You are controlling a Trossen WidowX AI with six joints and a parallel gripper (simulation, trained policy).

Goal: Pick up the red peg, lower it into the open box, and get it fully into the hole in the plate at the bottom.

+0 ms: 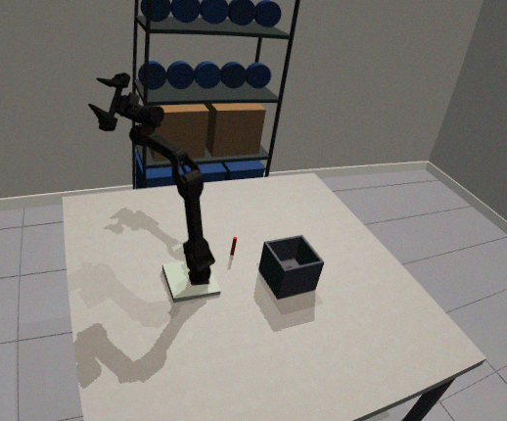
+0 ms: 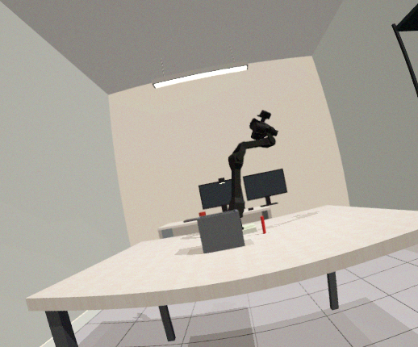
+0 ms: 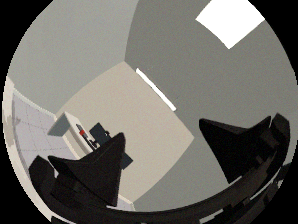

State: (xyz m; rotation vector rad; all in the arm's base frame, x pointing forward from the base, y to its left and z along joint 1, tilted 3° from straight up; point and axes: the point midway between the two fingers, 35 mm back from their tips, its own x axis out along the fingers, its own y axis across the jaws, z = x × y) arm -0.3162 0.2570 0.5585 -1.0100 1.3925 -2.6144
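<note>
Now: the red peg 490 mm ahead of my gripper tip, 90 mm to the right of it and 580 mm below it. The rest, counted from my gripper tip: grey plate (650 mm ahead, 260 mm to the right, 580 mm below).
</note>
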